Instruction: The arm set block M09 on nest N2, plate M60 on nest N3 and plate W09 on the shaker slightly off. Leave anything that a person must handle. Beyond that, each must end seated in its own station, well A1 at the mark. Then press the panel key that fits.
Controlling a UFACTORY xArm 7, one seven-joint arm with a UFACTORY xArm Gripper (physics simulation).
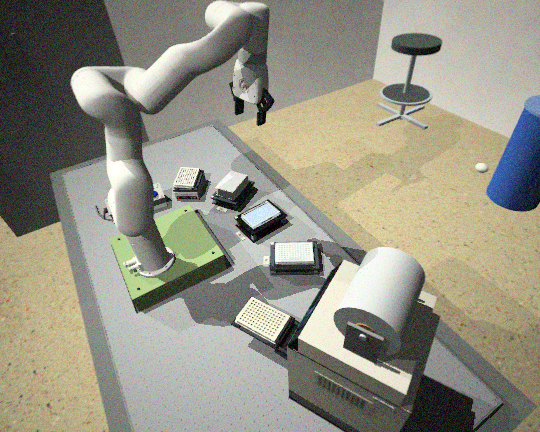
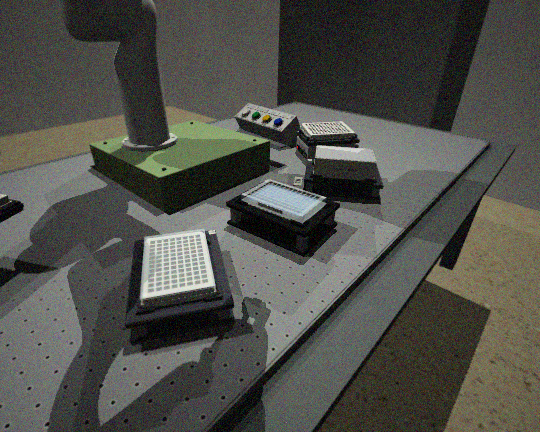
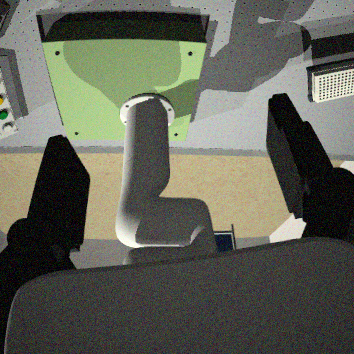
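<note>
My gripper [image 1: 250, 117] [image 3: 169, 136] is open and empty, high above the table's far end. A white gridded plate [image 1: 189, 177] [image 2: 327, 130] sits on the shaker [image 1: 188, 194] with the red display. A plain white block [image 1: 232, 184] [image 2: 345, 159] sits on a black nest [image 2: 345, 190]. A clear, bluish plate [image 1: 261, 214] [image 2: 285, 199] looks turned slightly on its black nest [image 2: 257, 223]. A white plate [image 1: 294, 253] [image 2: 177, 265] lies on another nest [image 2: 180, 320]. The button panel [image 1: 163, 198] [image 2: 266, 121] has white, green, yellow and blue keys. Labels, A1 marks and exact seating are unreadable.
A cream gridded plate [image 1: 264, 319] [image 3: 334, 84] lies on a black holder beside the large beige machine [image 1: 350, 310] with a white cylinder [image 1: 387, 295] on top. The arm stands on a green base [image 1: 192, 237] [image 2: 200, 145] [image 3: 100, 120]. A stool [image 1: 416, 44] and blue bin [image 1: 517, 160] stand beyond the table.
</note>
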